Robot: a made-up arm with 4 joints. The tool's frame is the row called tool.
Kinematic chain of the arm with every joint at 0, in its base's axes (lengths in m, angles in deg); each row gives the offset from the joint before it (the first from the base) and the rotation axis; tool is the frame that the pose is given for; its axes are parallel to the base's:
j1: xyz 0 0 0.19 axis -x
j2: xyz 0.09 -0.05 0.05 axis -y
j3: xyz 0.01 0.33 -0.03 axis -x
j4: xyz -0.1 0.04 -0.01 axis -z
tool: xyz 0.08 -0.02 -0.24
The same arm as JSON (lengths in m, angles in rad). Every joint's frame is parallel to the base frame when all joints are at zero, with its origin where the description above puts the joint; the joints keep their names.
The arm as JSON. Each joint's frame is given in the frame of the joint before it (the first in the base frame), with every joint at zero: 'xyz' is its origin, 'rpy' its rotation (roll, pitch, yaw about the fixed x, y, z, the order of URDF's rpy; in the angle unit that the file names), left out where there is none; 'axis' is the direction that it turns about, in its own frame. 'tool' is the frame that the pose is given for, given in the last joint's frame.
{"units": {"length": "m", "angle": "rad"}, "joints": [
  {"name": "j1", "type": "revolute", "origin": {"xyz": [0.0, 0.0, 0.19]}, "axis": [-1.0, 0.0, 0.0]},
  {"name": "j2", "type": "revolute", "origin": {"xyz": [0.09, -0.05, 0.05]}, "axis": [0.0, -1.0, 0.0]},
  {"name": "j3", "type": "revolute", "origin": {"xyz": [0.01, 0.33, -0.03]}, "axis": [-1.0, 0.0, 0.0]},
  {"name": "j4", "type": "revolute", "origin": {"xyz": [-0.1, 0.04, -0.01]}, "axis": [0.0, 0.0, -1.0]}
], "tool": {"origin": {"xyz": [0.08, -0.02, -0.24]}}}

